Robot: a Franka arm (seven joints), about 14 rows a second.
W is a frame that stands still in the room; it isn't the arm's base.
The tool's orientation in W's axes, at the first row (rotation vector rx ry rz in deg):
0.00 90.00 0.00
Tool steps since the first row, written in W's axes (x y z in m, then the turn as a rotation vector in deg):
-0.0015 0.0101 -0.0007 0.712 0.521 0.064
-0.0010 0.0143 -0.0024 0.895 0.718 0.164
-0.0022 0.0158 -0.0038 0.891 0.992 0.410
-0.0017 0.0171 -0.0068 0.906 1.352 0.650
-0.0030 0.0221 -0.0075 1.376 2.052 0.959
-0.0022 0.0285 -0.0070 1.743 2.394 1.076
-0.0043 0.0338 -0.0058 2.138 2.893 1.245
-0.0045 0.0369 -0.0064 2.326 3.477 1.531
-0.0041 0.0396 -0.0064 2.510 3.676 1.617
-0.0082 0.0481 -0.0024 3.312 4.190 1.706
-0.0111 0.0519 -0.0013 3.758 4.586 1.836
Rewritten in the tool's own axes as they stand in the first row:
0.0007 0.0101 -0.0015 -0.064 0.521 0.712
0.0024 0.0143 -0.0010 -0.164 0.718 0.895
0.0038 0.0158 -0.0022 -0.410 0.992 0.891
0.0068 0.0171 -0.0017 -0.650 1.352 0.906
0.0075 0.0221 -0.0030 -0.959 2.052 1.376
0.0070 0.0285 -0.0022 -1.076 2.394 1.743
0.0058 0.0338 -0.0043 -1.245 2.893 2.138
0.0064 0.0369 -0.0045 -1.531 3.477 2.326
0.0064 0.0396 -0.0041 -1.617 3.676 2.510
0.0024 0.0481 -0.0082 -1.706 4.190 3.312
0.0013 0.0519 -0.0111 -1.836 4.586 3.758

